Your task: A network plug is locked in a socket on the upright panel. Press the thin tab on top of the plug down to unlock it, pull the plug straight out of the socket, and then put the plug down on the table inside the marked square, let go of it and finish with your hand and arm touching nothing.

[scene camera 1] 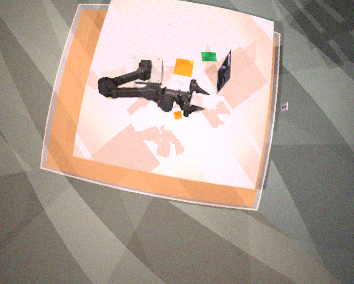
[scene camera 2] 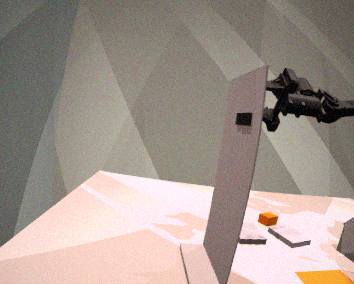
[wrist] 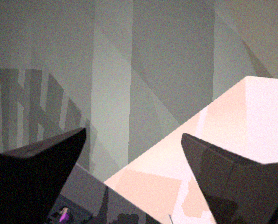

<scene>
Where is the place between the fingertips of the gripper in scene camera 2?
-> At 251,97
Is the gripper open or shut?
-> Open.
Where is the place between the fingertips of the gripper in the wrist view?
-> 135,135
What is the gripper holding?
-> Nothing.
</scene>
